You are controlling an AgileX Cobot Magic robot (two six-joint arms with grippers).
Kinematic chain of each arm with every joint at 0, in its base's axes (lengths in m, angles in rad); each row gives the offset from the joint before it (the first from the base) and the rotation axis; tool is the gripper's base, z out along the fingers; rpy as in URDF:
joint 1: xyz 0 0 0.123 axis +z
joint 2: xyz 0 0 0 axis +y
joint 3: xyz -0.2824 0 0.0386 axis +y
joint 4: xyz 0.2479 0 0.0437 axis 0.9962 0 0.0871
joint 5: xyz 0 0 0 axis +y
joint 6: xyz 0.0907 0 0.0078 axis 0.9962 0 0.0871
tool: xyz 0 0 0 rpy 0 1.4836 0
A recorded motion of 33 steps. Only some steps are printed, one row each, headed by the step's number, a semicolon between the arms.
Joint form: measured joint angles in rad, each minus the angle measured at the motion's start. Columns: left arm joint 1, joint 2, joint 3, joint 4, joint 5, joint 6; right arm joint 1, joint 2, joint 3, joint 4, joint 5, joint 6.
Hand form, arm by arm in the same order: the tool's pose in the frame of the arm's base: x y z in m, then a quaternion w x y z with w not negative. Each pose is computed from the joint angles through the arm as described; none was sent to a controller.
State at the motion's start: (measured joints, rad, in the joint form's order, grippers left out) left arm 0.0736 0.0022 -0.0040 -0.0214 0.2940 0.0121; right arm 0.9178 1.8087 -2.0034 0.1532 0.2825 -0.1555
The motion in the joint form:
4: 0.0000 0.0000 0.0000 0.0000 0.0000 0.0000; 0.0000 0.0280 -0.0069 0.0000 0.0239 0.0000
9: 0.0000 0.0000 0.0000 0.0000 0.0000 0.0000; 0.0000 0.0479 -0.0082 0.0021 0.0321 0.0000
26: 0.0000 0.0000 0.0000 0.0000 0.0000 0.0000; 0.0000 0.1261 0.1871 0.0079 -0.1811 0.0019
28: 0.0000 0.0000 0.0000 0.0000 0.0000 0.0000; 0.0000 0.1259 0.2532 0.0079 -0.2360 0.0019
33: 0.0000 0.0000 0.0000 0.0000 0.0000 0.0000; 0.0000 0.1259 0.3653 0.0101 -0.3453 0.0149
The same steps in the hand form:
4: 0.0545 0.0034 0.1877 0.63081 -0.02983 0.77515 0.01817; 0.2633 0.3512 0.4672 0.61439 -0.33695 0.63840 0.31849
9: 0.0545 0.0034 0.1877 0.63081 -0.02983 0.77515 0.01817; 0.2672 0.3565 0.4581 0.60505 -0.34086 0.64666 0.31553
26: 0.0545 0.0034 0.1877 0.63081 -0.02983 0.77515 0.01817; 0.2893 0.3807 0.3752 0.58724 -0.33565 0.67294 0.29941
28: 0.0545 0.0034 0.1877 0.63081 -0.02983 0.77515 0.01817; 0.2901 0.3804 0.3576 0.58468 -0.33452 0.67779 0.29470
33: 0.0545 0.0034 0.1877 0.63081 -0.02983 0.77515 0.01817; 0.2902 0.3779 0.3291 0.58404 -0.32480 0.68404 0.29241

